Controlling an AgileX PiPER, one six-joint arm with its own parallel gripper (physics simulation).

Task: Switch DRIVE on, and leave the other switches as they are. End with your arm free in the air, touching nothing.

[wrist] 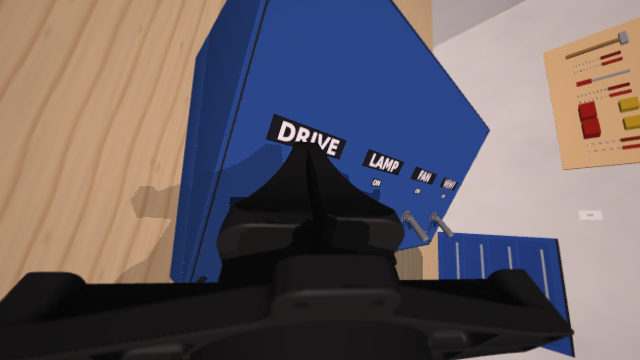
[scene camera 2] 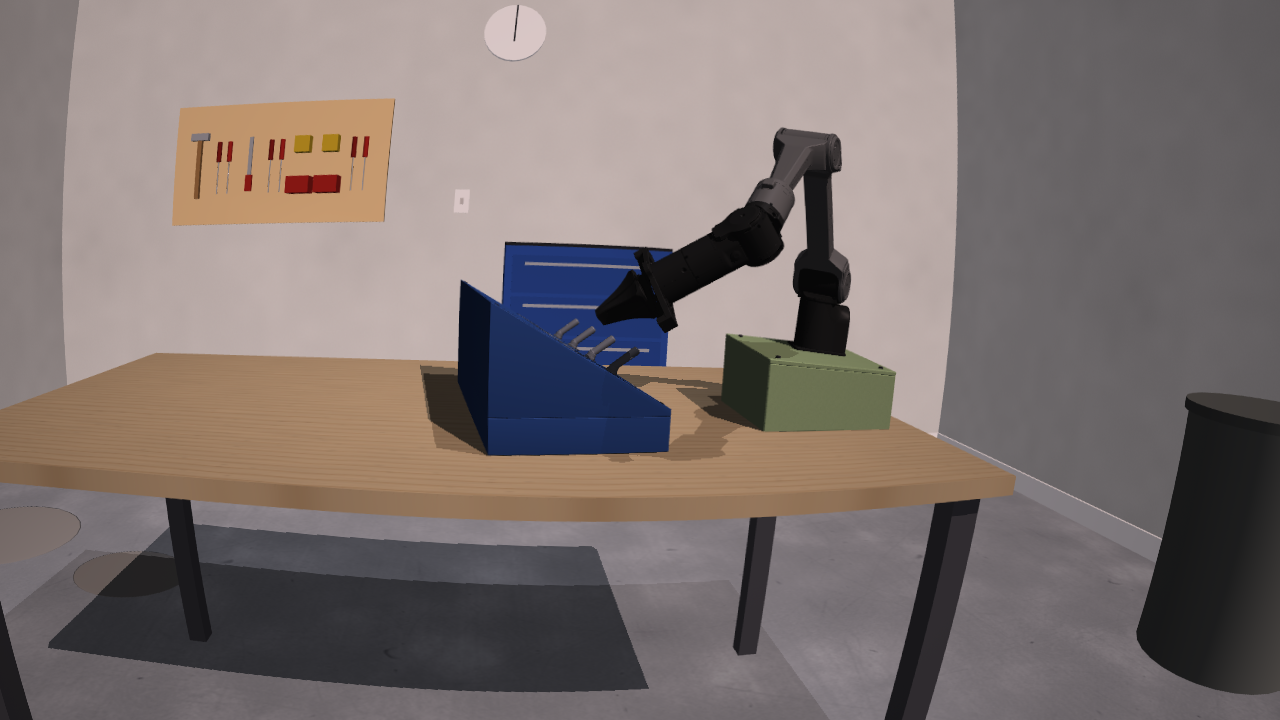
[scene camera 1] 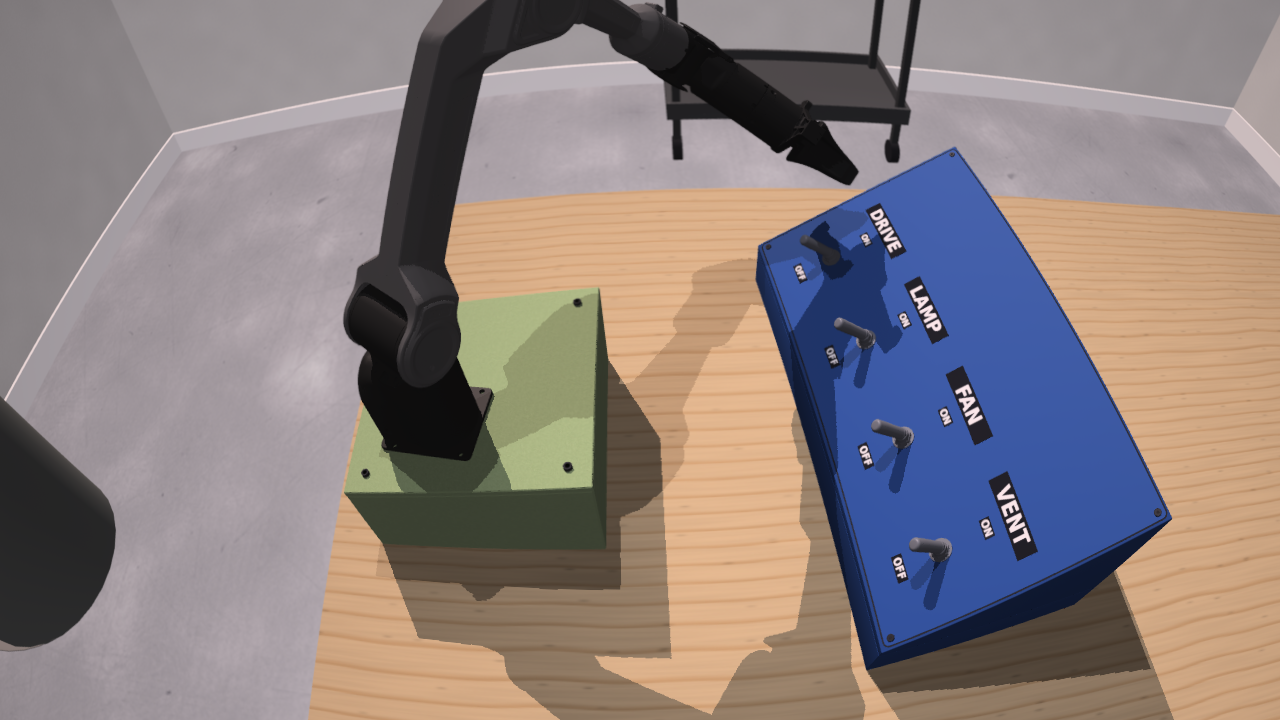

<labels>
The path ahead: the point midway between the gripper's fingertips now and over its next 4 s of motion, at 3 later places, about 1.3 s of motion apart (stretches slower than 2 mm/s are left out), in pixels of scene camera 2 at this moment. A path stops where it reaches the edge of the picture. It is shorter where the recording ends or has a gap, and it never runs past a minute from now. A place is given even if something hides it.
The gripper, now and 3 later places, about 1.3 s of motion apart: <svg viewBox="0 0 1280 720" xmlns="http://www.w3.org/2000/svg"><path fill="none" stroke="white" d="M599 317L673 315L669 326L619 330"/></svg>
</labels>
